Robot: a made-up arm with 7 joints.
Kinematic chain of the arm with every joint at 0, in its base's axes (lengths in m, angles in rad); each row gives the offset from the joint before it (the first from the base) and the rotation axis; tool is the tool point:
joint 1: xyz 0 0.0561 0 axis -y
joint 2: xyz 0 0.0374 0 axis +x
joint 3: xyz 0 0 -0.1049 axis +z
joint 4: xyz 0 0 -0.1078 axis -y
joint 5: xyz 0 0 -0.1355 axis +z
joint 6: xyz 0 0 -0.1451 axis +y
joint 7: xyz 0 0 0 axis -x
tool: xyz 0 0 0
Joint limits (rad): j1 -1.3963..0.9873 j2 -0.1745..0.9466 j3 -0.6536..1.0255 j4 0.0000..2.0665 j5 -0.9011..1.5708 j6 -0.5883..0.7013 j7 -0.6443..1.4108
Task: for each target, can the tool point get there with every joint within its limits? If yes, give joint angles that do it. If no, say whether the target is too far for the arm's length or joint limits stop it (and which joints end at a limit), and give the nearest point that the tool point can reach.
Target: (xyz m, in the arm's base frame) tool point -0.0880 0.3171 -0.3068
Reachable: yes | joints -1.1093 0.3450 0.5287 1.3347 1.1795 -0.4676 -0.3164
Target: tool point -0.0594 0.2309 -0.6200
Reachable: no: too far | nearest point -0.0459 0.1998 -0.4795 | short by 0.145 m
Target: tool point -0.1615 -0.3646 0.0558
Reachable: no: joint limits stop it (at a limit: joint 1, joint 2, joint 3) | nearest point -0.1582 -0.1145 -0.2535 | short by 0.398 m
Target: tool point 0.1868 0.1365 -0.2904
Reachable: yes | joints -0.3764 0.2375 -0.0199 1.5953 -0.5385 -0.1020 0.9137
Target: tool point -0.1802 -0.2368 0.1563
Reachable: no: joint limits stop it (at a limit: joint 1, joint 2, joint 3, joint 4) | nearest point 0.1513 -0.0681 0.1349 | short by 0.373 m
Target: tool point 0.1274 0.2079 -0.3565
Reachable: yes | joints -0.3600 0.7529 -0.4356 1.2955 1.0318 -0.0752 0.4862
